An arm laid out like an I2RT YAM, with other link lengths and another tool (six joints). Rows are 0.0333 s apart.
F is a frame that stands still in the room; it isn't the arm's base.
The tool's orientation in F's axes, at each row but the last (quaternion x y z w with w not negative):
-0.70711 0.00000 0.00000 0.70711
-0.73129 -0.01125 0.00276 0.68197
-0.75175 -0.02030 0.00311 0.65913
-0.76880 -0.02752 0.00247 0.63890
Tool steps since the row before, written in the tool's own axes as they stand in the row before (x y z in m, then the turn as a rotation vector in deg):
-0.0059 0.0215 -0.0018 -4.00 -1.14 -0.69
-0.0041 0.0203 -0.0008 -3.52 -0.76 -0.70
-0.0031 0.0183 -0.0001 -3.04 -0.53 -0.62
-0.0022 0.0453 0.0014 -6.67 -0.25 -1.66
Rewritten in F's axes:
-0.0059 -0.0018 -0.0215 -4.00 -0.69 1.14
-0.0038 -0.0023 -0.0202 -3.52 -0.72 0.77
-0.0026 -0.0026 -0.0182 -3.03 -0.65 0.54
-0.0005 -0.0070 -0.0448 -6.60 -1.89 0.34

